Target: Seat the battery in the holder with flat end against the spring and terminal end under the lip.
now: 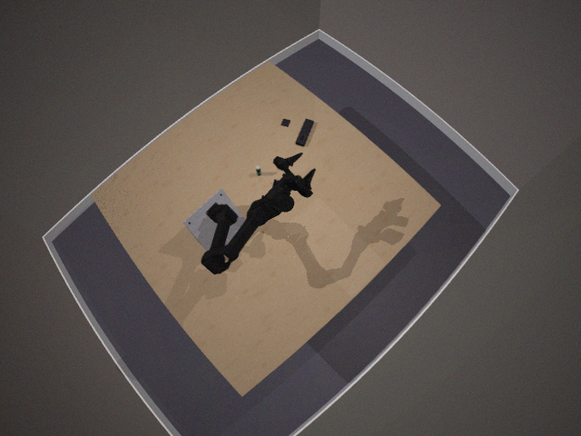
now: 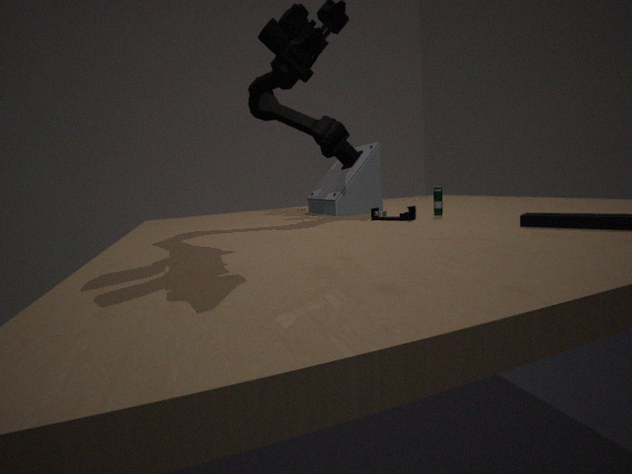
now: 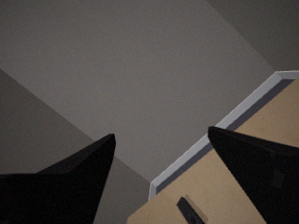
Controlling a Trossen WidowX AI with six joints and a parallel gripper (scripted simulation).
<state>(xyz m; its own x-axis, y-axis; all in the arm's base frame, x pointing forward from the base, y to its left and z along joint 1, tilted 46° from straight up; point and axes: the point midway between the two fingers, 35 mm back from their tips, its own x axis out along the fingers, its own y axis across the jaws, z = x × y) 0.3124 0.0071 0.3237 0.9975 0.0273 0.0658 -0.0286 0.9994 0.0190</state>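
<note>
The white battery is 20 mm behind my gripper tip, 280 mm to the left of it and 380 mm below it. From my gripper tip the other things lie so: small black square 290 mm ahead, 390 mm to the left, 410 mm below; then long black bar 300 mm ahead, 270 mm to the left, 400 mm below.
</note>
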